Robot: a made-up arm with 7 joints.
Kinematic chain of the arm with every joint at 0, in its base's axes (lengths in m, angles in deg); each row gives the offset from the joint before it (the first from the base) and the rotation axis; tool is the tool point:
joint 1: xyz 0 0 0.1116 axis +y
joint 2: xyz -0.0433 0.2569 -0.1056 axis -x
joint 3: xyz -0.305 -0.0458 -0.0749 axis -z
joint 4: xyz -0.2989 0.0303 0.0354 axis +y
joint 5: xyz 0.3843 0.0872 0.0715 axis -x
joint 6: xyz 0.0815 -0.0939 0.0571 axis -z
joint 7: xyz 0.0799 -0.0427 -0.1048 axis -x
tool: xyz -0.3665 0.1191 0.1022
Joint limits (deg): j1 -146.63..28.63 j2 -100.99..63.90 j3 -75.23..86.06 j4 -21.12..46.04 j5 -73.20..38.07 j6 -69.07..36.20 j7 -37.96..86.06
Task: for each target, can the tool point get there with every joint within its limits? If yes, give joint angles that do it. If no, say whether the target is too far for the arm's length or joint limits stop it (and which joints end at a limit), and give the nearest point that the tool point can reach.
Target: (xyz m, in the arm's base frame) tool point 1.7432 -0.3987 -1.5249
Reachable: no: too far | nearest point 0.6373 0.0495 -0.4867 | short by 1.582 m
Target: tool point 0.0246 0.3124 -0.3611
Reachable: yes | joints -80.31 -27.55 15.55 -1.78 18.53 -9.93 50.91
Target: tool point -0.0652 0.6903 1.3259
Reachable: no: joint limits stop it (at a limit: joint 1, joint 4, joint 5, joint 6, joint 7) | nearest point -0.2219 0.4255 0.6177 | short by 0.772 m
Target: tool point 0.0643 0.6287 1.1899
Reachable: no: joint limits stop it (at a limit: joint 1, joint 4, joint 5, joint 6, joint 7) | nearest point -0.1716 0.4140 0.6062 | short by 0.665 m
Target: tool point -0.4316 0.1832 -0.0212
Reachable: yes | joints 2.77 -24.77 53.36 40.05 27.73 -48.04 13.70
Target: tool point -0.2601 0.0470 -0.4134
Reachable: yes | joints -37.82 46.72 32.20 30.04 -58.78 -46.57 -12.03
